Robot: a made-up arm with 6 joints.
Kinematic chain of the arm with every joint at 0, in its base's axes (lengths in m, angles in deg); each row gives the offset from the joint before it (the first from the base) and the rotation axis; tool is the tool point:
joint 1: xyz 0 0 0.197 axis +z
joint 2: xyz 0 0.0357 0 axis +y
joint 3: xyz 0 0 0.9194 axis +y
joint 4: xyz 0 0 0.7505 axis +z
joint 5: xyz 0 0 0 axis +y
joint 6: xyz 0 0 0.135 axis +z
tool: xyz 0 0 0
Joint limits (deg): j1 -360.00..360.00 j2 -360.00..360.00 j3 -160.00..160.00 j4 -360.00..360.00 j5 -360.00..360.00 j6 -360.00..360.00
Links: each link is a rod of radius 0.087 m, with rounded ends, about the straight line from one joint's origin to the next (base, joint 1, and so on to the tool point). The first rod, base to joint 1, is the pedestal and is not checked.
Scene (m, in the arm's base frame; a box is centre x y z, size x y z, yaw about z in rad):
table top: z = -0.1
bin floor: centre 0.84 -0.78 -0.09 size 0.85 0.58 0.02 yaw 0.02
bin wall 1: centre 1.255 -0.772 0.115 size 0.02 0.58 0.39 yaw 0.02
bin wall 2: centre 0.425 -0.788 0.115 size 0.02 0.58 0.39 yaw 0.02
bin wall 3: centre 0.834 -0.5 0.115 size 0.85 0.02 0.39 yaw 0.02
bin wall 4: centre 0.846 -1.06 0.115 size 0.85 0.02 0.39 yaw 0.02
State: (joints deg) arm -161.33 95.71 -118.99 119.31 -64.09 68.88
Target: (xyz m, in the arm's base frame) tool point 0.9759 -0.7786 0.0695
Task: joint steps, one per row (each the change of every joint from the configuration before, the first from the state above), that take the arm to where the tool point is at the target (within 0.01 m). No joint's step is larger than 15 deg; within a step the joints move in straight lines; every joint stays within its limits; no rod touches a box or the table.
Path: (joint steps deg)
1: -5.92 -14.90 2.56 0.57 1.90 0.00
2: -5.92 -14.91 2.57 0.56 1.90 0.00
3: -5.92 -14.90 2.56 0.57 1.89 0.00
4: -5.92 -14.90 2.56 0.57 1.90 0.00
5: -5.93 -14.91 2.56 0.57 1.90 0.00
6: -5.92 -14.90 2.57 0.56 1.90 0.00
7: -5.92 -14.90 2.56 0.57 1.89 0.00
8: -5.92 -14.91 2.56 0.57 1.90 0.00
9: -5.92 -14.90 2.56 0.56 1.90 0.00
10: -5.92 -14.90 2.57 0.57 1.90 0.00

